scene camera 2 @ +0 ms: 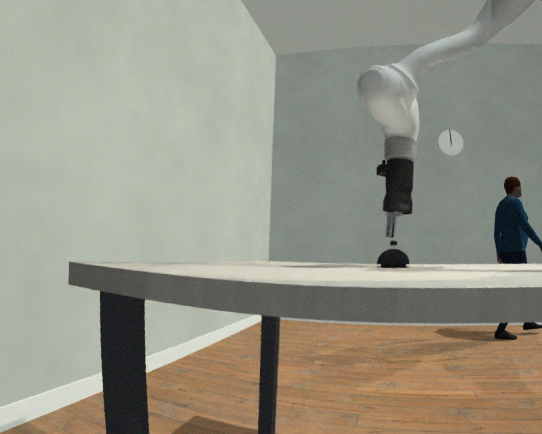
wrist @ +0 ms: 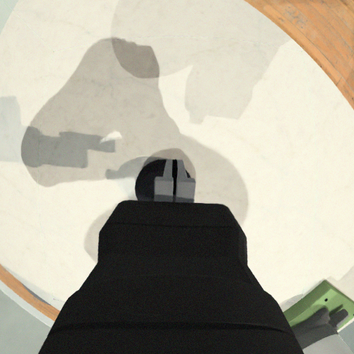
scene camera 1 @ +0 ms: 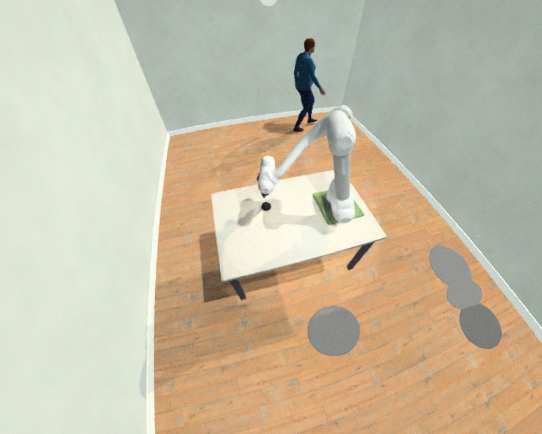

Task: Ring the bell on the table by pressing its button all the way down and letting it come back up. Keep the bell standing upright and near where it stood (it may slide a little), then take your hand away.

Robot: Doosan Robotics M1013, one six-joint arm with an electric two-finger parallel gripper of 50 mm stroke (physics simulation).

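Frame: origin at the arm's base, x ahead, y left, z up, level; metres.
Seen in the pictures: gripper, between the fingertips: [scene camera 2: 390, 237] [scene camera 1: 263, 197].
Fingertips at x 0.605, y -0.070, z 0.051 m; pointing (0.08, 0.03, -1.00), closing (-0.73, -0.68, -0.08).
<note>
Offsets run from my fingertips to a thing's top centre. Level surfaces: height alone.
The black dome-shaped bell @[dy +0.045, dx -0.017, dz -0.012 m] [scene camera 1: 266, 206] [scene camera 2: 393, 259] [wrist: 145, 183] stands upright on the white table @[dz -0.078 m] [scene camera 1: 260, 250] [scene camera 2: 200, 274] [wrist: 290, 200]. Its small dark button @[dy +0.045, dx -0.017, dz -0.012 m] [scene camera 2: 393, 243] sits on top of the dome in the scene camera 2 view. My gripper [scene camera 2: 390, 236] [wrist: 173, 169] is shut and empty, and points straight down. Its tips are a small gap above the button in the scene camera 2 view. In the wrist view the fingers cover the middle and right part of the bell, and the button is hidden behind them.
The arm's base stands on a green plate [scene camera 1: 358, 212] [wrist: 310, 302] at the right part of the table. A person in a blue top [scene camera 1: 304, 72] [scene camera 2: 511, 227] is on the floor behind the table, away from the arm.
</note>
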